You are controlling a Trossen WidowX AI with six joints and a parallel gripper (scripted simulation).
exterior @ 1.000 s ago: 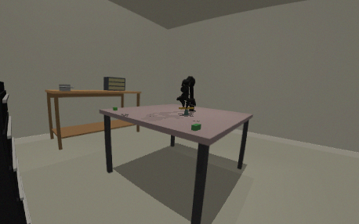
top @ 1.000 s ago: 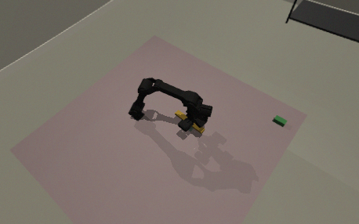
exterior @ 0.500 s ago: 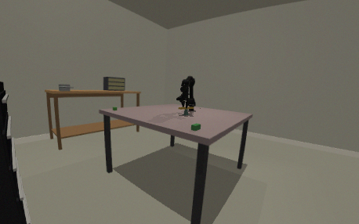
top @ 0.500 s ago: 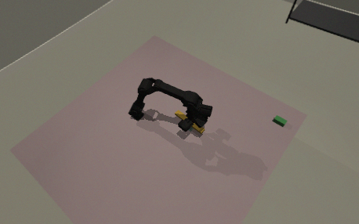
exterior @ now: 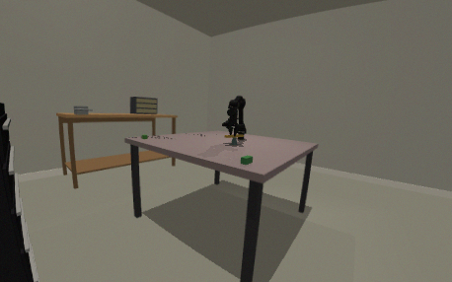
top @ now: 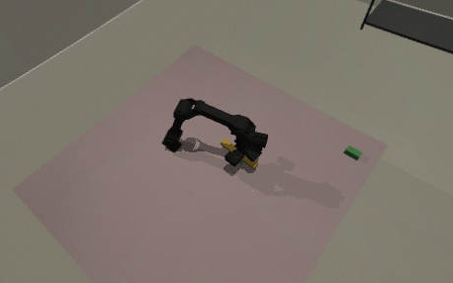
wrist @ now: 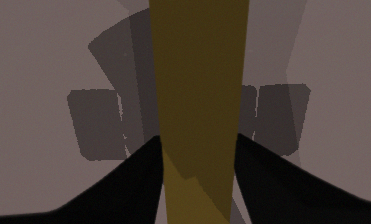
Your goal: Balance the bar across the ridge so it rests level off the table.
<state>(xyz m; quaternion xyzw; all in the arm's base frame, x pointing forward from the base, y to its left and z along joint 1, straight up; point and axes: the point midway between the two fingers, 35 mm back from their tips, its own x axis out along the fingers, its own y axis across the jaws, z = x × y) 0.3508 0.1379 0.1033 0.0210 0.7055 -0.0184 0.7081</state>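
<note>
My gripper tip is now 30 mm past the yellow bar. Round my gripper tip: small green block 390 mm ahead, 640 mm to the right, 50 mm below.
</note>
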